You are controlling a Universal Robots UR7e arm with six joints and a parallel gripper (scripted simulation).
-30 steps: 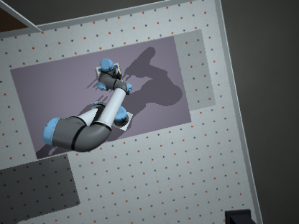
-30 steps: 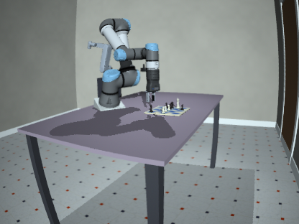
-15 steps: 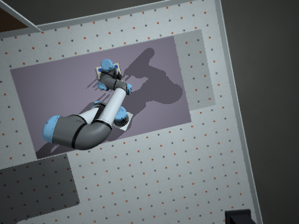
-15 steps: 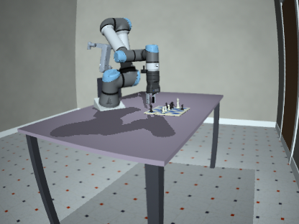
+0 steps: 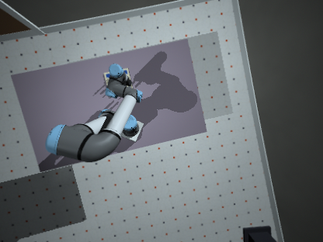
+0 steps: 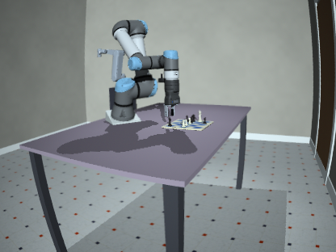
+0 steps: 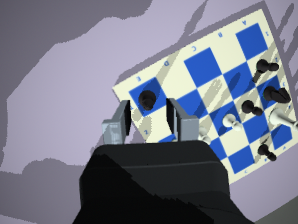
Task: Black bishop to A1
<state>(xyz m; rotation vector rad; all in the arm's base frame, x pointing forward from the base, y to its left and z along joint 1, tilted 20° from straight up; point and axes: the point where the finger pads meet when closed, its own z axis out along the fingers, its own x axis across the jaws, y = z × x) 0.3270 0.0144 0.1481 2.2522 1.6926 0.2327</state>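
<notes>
My gripper is now 60 mm short of the chessboard, 90 mm to the right of it and 70 mm above it. Round my hand: tall white piece 90 mm ahead, 170 mm to the left, 40 mm below.
</notes>
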